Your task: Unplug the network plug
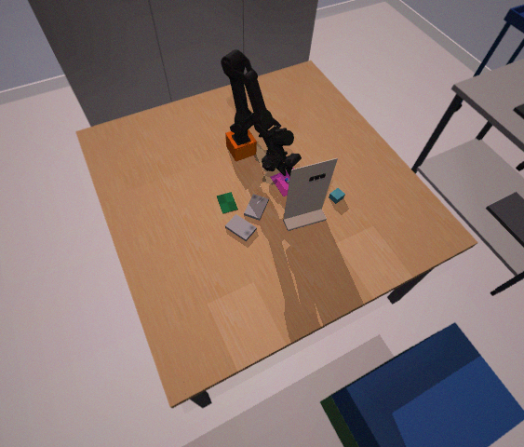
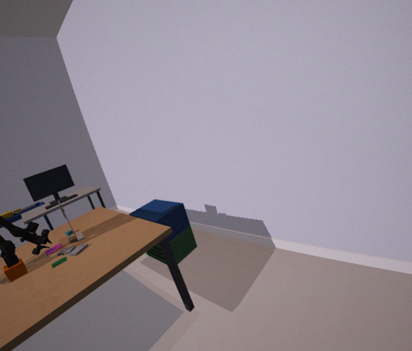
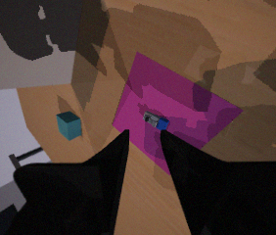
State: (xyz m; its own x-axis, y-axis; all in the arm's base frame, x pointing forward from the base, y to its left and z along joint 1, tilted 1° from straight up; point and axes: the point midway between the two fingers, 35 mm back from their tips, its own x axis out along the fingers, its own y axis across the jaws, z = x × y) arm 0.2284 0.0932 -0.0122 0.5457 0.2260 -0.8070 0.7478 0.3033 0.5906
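The network plug lies 10 mm ahead of my gripper tip and 30 mm below it. The rest, counted from my gripper tip: grey panel (190 mm ahead, 30 mm to the right, 110 mm above); then magenta marked square (40 mm below).
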